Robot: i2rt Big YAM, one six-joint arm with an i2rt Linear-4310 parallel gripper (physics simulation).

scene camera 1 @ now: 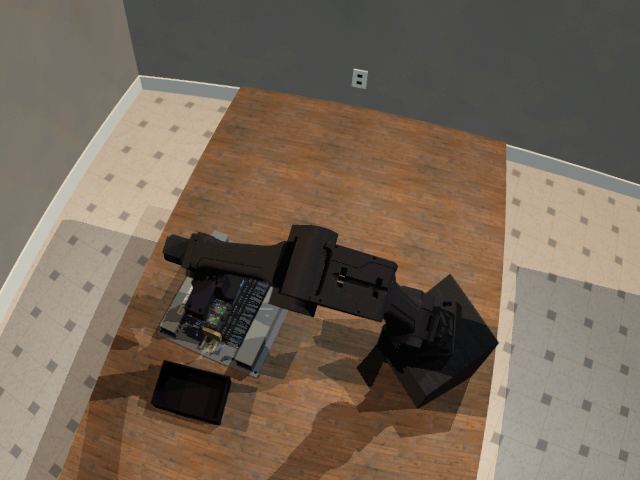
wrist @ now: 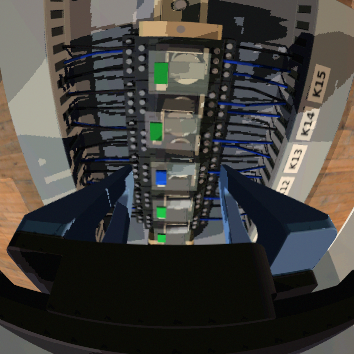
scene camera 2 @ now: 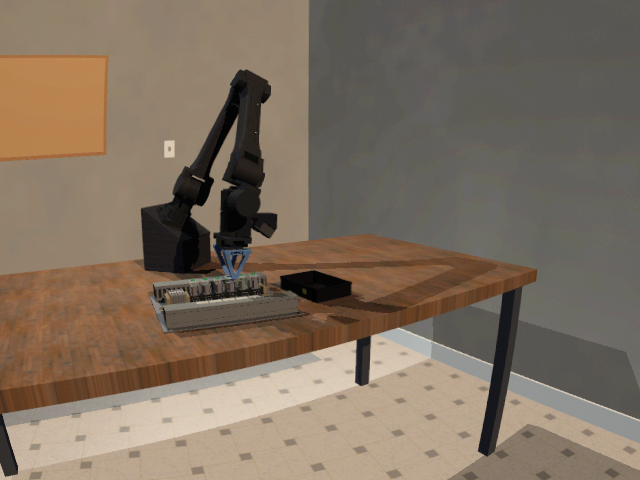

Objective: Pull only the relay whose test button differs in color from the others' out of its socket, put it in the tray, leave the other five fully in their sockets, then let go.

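Pixels of known places: gripper, fingertip midpoint: (scene camera 1: 223, 298) (wrist: 175, 173) (scene camera 2: 231, 276); arm's base at its link origin: (scene camera 1: 436, 328) (scene camera 2: 173, 220).
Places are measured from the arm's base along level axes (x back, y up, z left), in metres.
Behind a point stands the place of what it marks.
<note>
In the wrist view the relay with the blue test button (wrist: 174, 176) @[y -0.117, x -0.474, z -0.020 m] sits in its socket in the row. Green-button relays show before and behind it, among them the nearest to the tan end block (wrist: 185, 70) @[y -0.088, x -0.486, z 0.065 m], the second (wrist: 180, 125) @[y -0.087, x -0.482, z 0.037 m] and a farther one (wrist: 172, 207) @[y -0.088, x -0.473, z -0.022 m]. My gripper (wrist: 175, 173) @[y -0.086, x -0.477, z 0.008 m] (scene camera 2: 235, 277) @[y -0.086, x -0.477, z 0.008 m] is open and empty, pointing down just above the row. Its blue fingertips stand to the left and right of the blue-button relay's place. In scene camera 1 the arm hides the fingers. The black tray (scene camera 1: 225, 400) @[y -0.142, x -0.407, z 0.229 m] (scene camera 2: 333, 292) @[y -0.138, x -0.568, z 0.239 m] stands beside the panel.
Grey wire ducts (scene camera 1: 258, 335) (scene camera 2: 232, 310) flank the socket row, with dark and blue wires between. A tan end block (wrist: 180, 30) @[y -0.116, x -0.486, z 0.083 m] closes the row. Labels K15 (wrist: 320, 82) @[y -0.113, x -0.575, z 0.054 m], K14 (wrist: 307, 124) @[y -0.113, x -0.570, z 0.022 m] and K13 (wrist: 296, 158) @[y -0.113, x -0.568, z -0.007 m] are on the right duct.
</note>
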